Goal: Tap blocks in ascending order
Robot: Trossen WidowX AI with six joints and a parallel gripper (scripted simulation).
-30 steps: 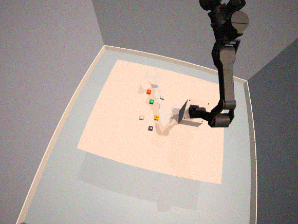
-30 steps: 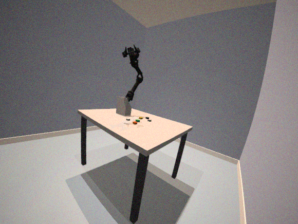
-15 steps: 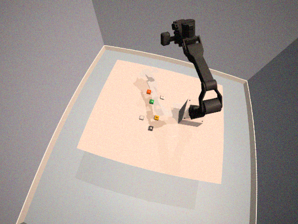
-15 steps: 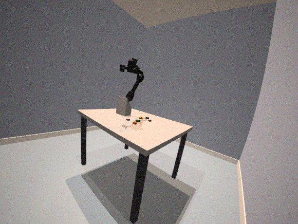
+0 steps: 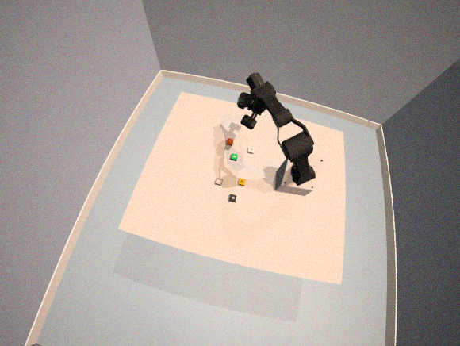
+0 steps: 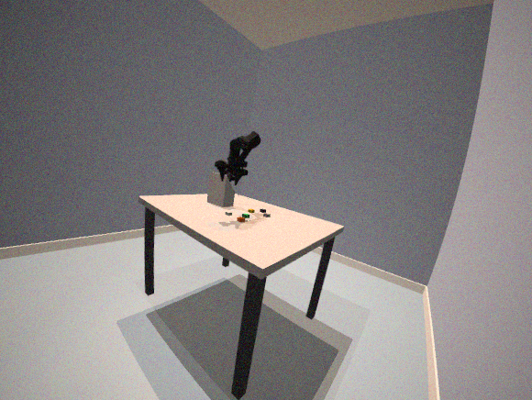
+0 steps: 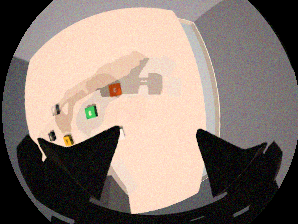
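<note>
Now: the black block 3 cm ahead of my gripper tip, 36 cm to the left of it and 19 cm below it. Round my gripper tip: orange-red block (8 cm ahead, 4 cm to the left, 19 cm below); then green block (5 cm ahead, 13 cm to the left, 19 cm below); then white block (4 cm behind, 8 cm to the left, 19 cm below).
</note>
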